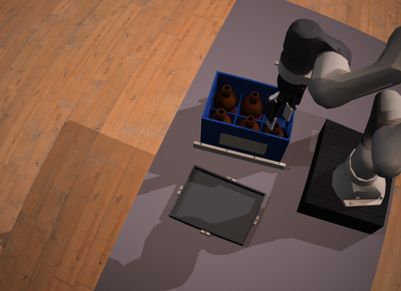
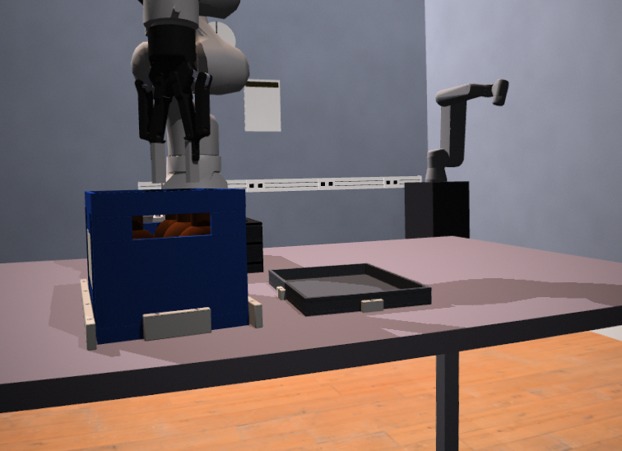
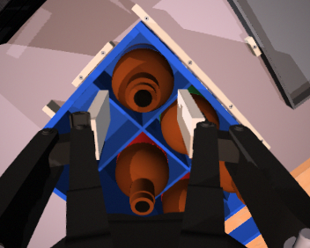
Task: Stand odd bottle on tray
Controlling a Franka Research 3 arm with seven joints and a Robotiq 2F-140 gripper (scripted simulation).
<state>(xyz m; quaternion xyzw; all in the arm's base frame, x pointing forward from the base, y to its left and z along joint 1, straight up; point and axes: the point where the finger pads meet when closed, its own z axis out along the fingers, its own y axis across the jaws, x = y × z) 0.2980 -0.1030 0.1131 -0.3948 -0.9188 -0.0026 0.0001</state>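
My gripper is now 130 mm above the bottle. The rest, counted from my hand: crate: 130 mm below, 90 mm ahead, 50 mm to the right; dark tray: 240 mm to the left, 200 mm below, 120 mm ahead.
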